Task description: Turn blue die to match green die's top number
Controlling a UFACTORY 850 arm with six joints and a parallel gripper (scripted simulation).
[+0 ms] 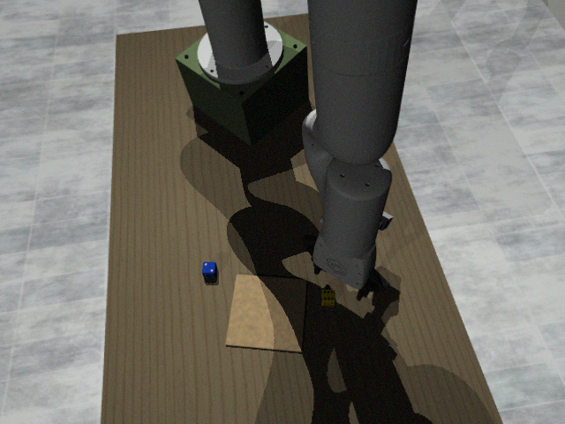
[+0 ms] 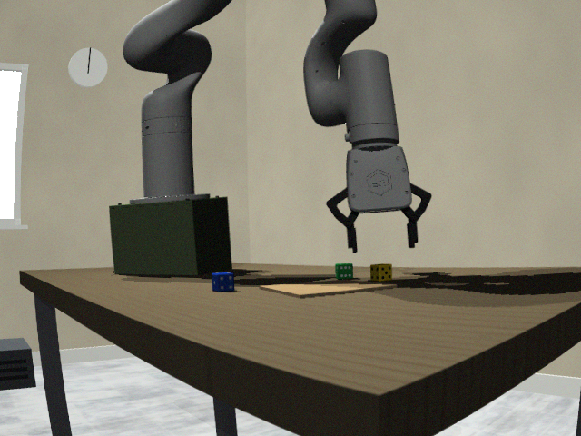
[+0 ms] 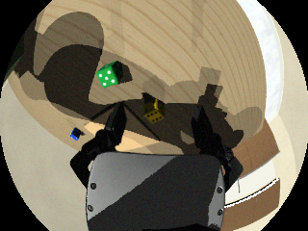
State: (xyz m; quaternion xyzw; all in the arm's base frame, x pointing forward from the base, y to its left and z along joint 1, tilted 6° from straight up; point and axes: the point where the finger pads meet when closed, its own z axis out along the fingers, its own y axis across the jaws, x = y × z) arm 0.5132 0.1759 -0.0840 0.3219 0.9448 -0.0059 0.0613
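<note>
The yellow die lies 20 mm ahead of my hand, 20 mm to the right of it and 40 mm below it. From my hand the other things lie so: tan mat 40 mm ahead, 140 mm to the right, 50 mm below; blue die 50 mm behind, 250 mm to the right, 40 mm below; green die 70 mm behind, 30 mm to the right, 40 mm below.
</note>
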